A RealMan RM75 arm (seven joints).
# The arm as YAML. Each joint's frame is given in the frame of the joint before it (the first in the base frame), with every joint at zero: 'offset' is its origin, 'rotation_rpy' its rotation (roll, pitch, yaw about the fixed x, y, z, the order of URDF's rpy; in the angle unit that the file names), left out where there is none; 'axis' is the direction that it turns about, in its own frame. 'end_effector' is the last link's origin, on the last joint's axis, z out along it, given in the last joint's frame.
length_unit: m
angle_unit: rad
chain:
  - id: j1
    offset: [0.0, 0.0, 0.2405]
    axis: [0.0, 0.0, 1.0]
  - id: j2
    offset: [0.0, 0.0, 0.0]
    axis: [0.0, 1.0, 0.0]
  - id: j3
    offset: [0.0, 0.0, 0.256]
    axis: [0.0, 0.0, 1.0]
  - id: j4
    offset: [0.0, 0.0, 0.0]
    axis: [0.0, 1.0, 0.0]
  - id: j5
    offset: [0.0, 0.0, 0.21]
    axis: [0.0, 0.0, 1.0]
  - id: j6
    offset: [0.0, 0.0, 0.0]
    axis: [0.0, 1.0, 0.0]
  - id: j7
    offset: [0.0, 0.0, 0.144]
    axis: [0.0, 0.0, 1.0]
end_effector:
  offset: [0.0, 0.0, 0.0]
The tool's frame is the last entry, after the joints.
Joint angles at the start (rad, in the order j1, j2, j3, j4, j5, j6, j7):
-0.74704, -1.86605, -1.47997, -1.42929, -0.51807, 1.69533, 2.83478
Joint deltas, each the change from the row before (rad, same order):
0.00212, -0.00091, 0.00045, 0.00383, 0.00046, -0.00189, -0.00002
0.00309, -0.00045, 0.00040, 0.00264, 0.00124, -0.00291, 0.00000
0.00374, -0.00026, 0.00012, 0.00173, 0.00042, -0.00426, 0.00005
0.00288, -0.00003, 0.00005, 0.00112, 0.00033, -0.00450, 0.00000
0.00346, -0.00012, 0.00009, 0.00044, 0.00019, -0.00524, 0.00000
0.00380, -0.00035, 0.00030, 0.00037, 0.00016, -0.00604, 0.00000
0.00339, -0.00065, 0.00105, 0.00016, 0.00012, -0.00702, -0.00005
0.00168, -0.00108, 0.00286, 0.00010, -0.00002, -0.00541, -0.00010
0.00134, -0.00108, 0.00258, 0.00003, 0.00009, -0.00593, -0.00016
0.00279, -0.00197, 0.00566, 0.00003, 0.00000, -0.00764, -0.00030
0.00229, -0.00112, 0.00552, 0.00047, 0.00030, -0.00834, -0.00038
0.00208, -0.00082, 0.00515, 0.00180, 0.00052, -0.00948, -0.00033
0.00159, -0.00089, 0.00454, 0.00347, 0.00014, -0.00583, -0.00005
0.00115, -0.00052, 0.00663, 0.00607, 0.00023, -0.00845, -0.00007
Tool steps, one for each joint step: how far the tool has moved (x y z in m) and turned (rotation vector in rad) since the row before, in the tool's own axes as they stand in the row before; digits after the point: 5 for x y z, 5 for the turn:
-0.00067, -0.00047, 0.00130, 0.00000, -0.00327, -0.00278
-0.00063, -0.00078, 0.00124, 0.00059, -0.00161, -0.00311
-0.00055, -0.00074, 0.00116, -0.00070, -0.00010, -0.00325
-0.00023, -0.00057, 0.00083, -0.00079, 0.00133, -0.00252
-0.00025, -0.00052, 0.00084, -0.00134, 0.00211, -0.00252
-0.00027, -0.00043, 0.00095, -0.00174, 0.00254, -0.00248
-0.00012, -0.00006, 0.00093, -0.00212, 0.00355, -0.00143
-0.00011, 0.00065, 0.00079, -0.00155, 0.00242, 0.00138
0.00009, 0.00070, 0.00067, -0.00174, 0.00337, 0.00135
-0.00048, 0.00122, 0.00139, -0.00206, 0.00245, 0.00303
-0.00019, 0.00091, 0.00125, -0.00120, 0.00349, 0.00273
-0.00001, 0.00064, 0.00137, -0.00091, 0.00391, 0.00188
-0.00048, 0.00037, 0.00152, -0.00006, -0.00051, 0.00121
-0.00041, 0.00034, 0.00208, 0.00090, -0.00058, 0.00190

